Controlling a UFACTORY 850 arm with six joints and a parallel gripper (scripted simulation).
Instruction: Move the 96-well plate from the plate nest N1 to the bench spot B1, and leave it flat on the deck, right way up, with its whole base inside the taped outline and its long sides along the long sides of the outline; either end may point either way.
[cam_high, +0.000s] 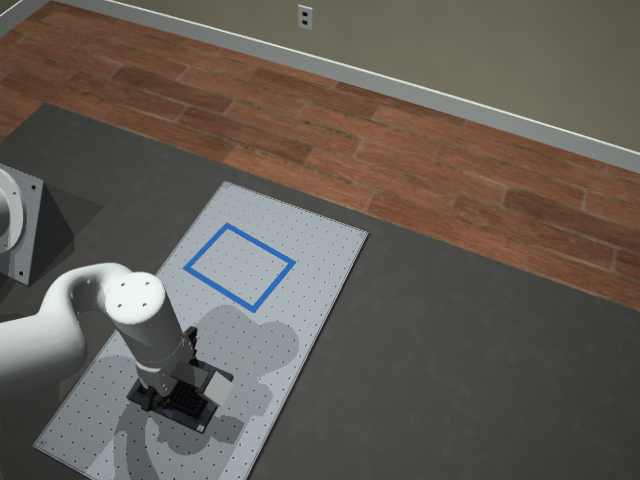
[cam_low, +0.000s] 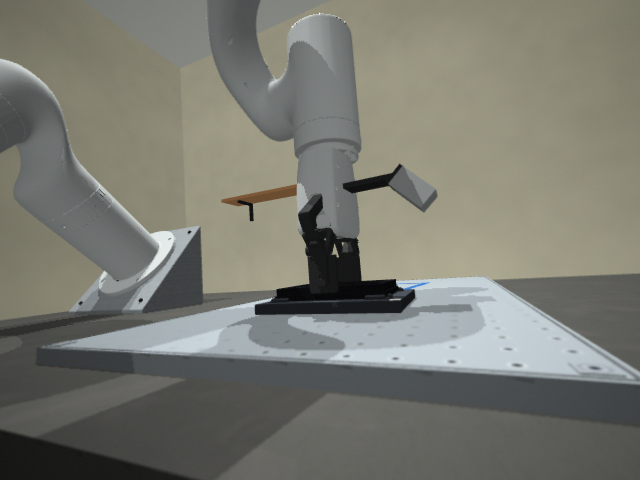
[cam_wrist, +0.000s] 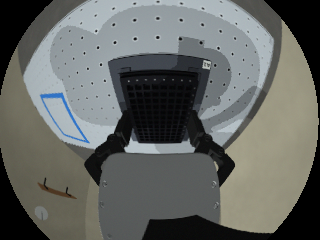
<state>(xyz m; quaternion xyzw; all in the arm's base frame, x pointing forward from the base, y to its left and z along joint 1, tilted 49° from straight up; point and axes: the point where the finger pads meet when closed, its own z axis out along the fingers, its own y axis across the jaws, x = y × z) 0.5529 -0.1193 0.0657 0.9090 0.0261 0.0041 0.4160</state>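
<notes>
Right now the dark plate nest N1 is 20 mm below my hand. Also, from my hand: black 96-well plate: 10 mm below.
</notes>
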